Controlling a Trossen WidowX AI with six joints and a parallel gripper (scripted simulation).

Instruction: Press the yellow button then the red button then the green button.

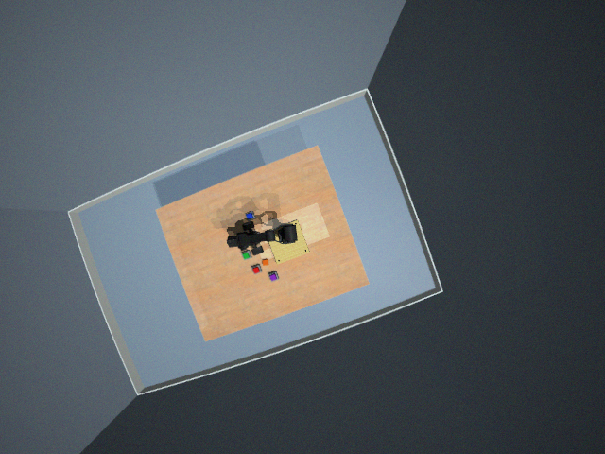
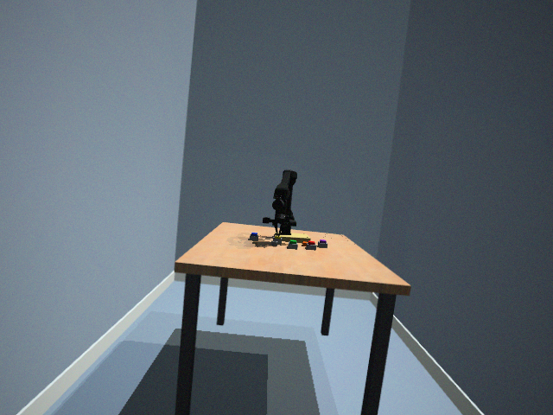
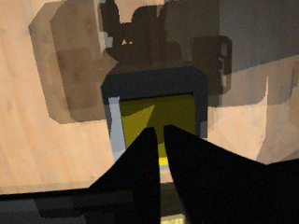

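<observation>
Now: the yellow button 1 cm below my gripper tip. Round my gripper tip: grey block 8 cm ahead, 2 cm to the right, 2 cm below; then blue button 13 cm to the right, 1 cm behind; then green button 10 cm ahead, 8 cm to the left.
</observation>
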